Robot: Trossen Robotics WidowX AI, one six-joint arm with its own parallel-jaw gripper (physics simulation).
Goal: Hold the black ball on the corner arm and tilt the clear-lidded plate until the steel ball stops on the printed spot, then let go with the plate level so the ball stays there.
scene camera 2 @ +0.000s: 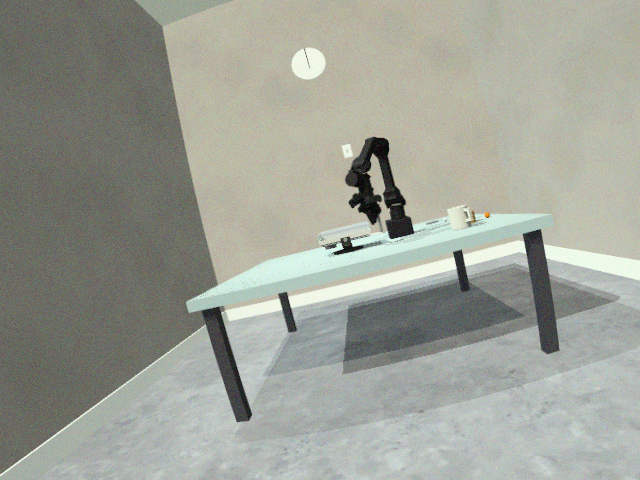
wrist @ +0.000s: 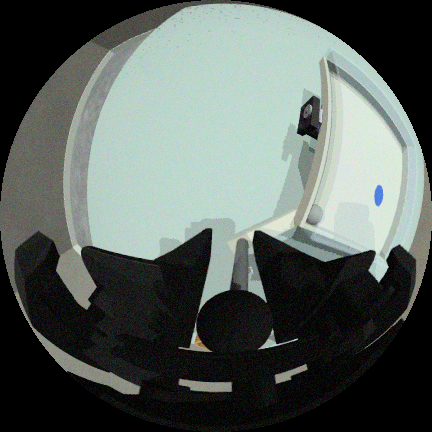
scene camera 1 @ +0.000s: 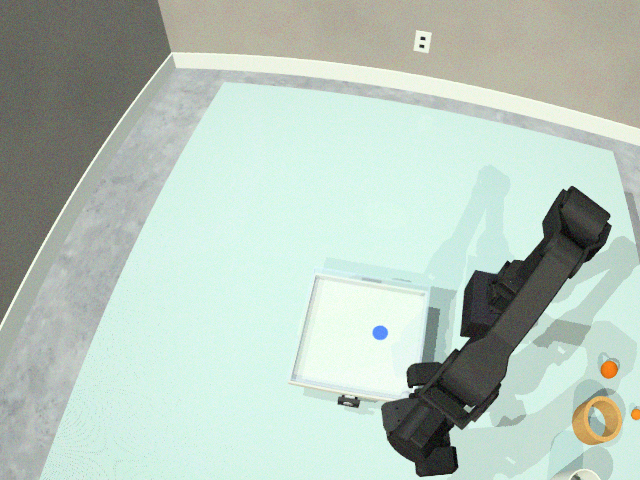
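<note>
The plate [scene camera 1: 346,315] [wrist: 362,135] has a white floor, a clear lid and a blue printed spot [scene camera 1: 379,332] [wrist: 379,195]. The grey steel ball [wrist: 314,214] is in the plate's corner nearest the corner arm [wrist: 280,223], off the spot; the robot hides that corner in scene camera 1. A grey post [wrist: 240,262] on the corner arm carries the black ball [wrist: 234,321]. My gripper [wrist: 232,235] [scene camera 2: 373,219] is shut on the black ball, one finger on each side of it. The fingertips stand apart around the post. I cannot tell the plate's exact tilt.
A black support [scene camera 1: 348,401] [scene camera 2: 345,241] [wrist: 308,117] is at the plate's side. An orange ball [scene camera 1: 608,369], a smaller orange ball [scene camera 1: 635,414], a wooden ring [scene camera 1: 583,426] and a white mug [scene camera 2: 459,217] are on the table beyond the arm.
</note>
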